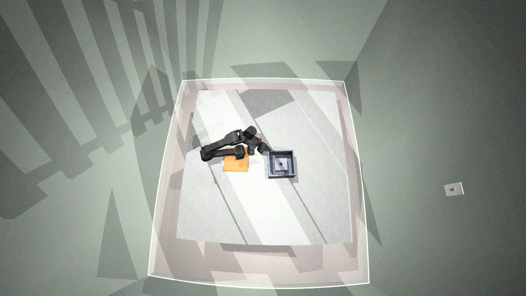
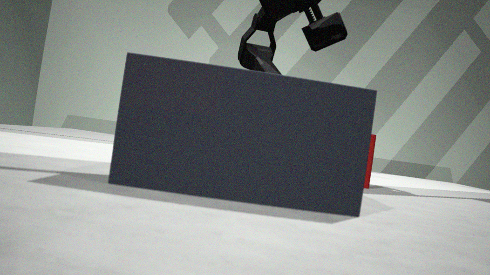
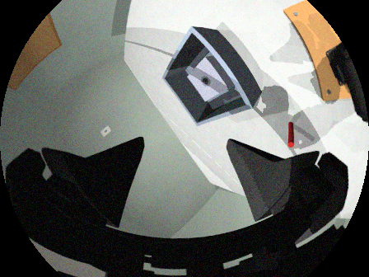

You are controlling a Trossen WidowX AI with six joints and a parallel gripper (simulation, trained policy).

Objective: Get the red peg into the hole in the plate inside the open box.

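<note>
The red peg lies 30 mm behind my gripper tip, 140 mm to the left of it and 200 mm below it. From my gripper tip the other things lie so: dark grey box (80 mm ahead, 70 mm to the right, 210 mm below).
</note>
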